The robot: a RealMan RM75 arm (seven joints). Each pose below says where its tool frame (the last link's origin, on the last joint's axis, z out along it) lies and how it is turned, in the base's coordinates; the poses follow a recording.
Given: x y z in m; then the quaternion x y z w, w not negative.
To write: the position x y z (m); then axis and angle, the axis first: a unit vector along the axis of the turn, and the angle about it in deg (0 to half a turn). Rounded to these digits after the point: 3 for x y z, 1 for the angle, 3 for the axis.
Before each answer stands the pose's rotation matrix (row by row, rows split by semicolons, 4 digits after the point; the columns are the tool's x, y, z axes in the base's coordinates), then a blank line. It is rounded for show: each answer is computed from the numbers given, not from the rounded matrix.
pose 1, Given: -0.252, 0.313, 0.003, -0.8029, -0.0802, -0.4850, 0.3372
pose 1, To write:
0.5167 0.4559 0.7247; -0.1983 -0.7597 0.6193; 0.8329 -0.4637 -0.3021

-0.252, 0.313, 0.003, -0.853, -0.085, -0.515, 140.6
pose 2, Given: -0.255, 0.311, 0.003, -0.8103, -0.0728, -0.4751, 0.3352
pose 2, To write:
0.5379 0.4365 0.7212; -0.2005 -0.7647 0.6124; 0.8188 -0.4741 -0.3238

-0.255, 0.311, 0.003, -0.860, -0.077, -0.504, 140.8
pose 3, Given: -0.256, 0.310, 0.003, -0.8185, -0.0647, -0.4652, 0.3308
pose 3, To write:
0.5588 0.4137 0.7187; -0.2019 -0.7728 0.6017; 0.8044 -0.4813 -0.3483

-0.256, 0.310, 0.003, -0.867, -0.069, -0.493, 141.4
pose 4, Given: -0.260, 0.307, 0.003, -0.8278, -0.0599, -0.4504, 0.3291
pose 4, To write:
0.5871 0.3956 0.7063; -0.1973 -0.7762 0.5988; 0.7851 -0.4909 -0.3777

-0.260, 0.307, 0.003, -0.877, -0.063, -0.477, 141.6
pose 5, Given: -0.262, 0.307, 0.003, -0.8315, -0.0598, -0.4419, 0.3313
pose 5, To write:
0.6023 0.3922 0.6953; -0.1934 -0.7733 0.6038; 0.7745 -0.4981 -0.3899

-0.262, 0.307, 0.003, -0.881, -0.063, -0.468, 141.3
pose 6, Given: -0.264, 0.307, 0.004, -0.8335, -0.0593, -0.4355, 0.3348
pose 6, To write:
0.6136 0.3905 0.6863; -0.1928 -0.7688 0.6098; 0.7657 -0.5065 -0.3965

-0.264, 0.307, 0.004, -0.885, -0.063, -0.462, 140.9
